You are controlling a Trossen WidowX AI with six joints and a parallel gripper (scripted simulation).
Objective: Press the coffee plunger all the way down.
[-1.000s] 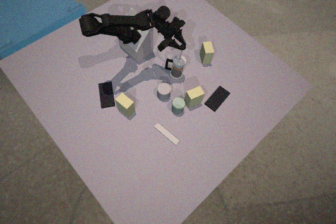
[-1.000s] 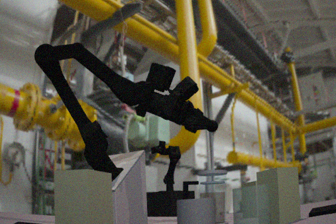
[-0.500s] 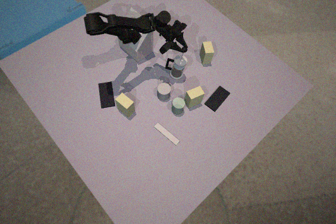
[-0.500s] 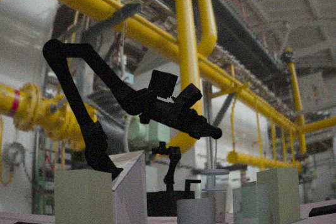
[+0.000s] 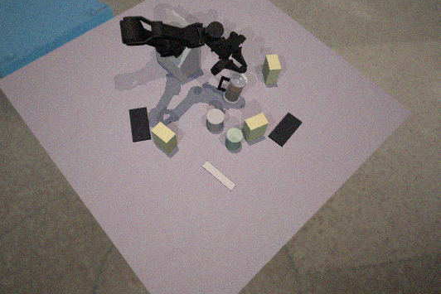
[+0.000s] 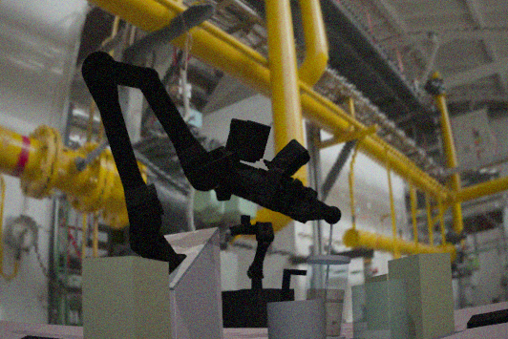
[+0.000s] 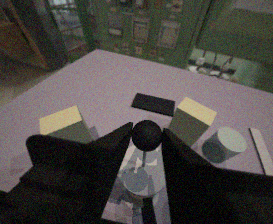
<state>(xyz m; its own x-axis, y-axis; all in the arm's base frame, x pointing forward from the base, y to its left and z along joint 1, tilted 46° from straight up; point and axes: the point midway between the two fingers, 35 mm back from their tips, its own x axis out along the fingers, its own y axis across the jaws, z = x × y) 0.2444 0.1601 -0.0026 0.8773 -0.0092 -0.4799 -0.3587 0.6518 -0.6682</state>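
Right now my gripper tip is 100 mm above the coffee press, 30 mm past it and 20 mm to the left of it. Round my gripper tip: pale green cylinder (170 mm below, 160 mm ahead, 150 mm to the right); then white strip (280 mm to the right, 230 mm ahead, 210 mm below); then grey cylinder (180 mm below, 160 mm to the right, 40 mm ahead).
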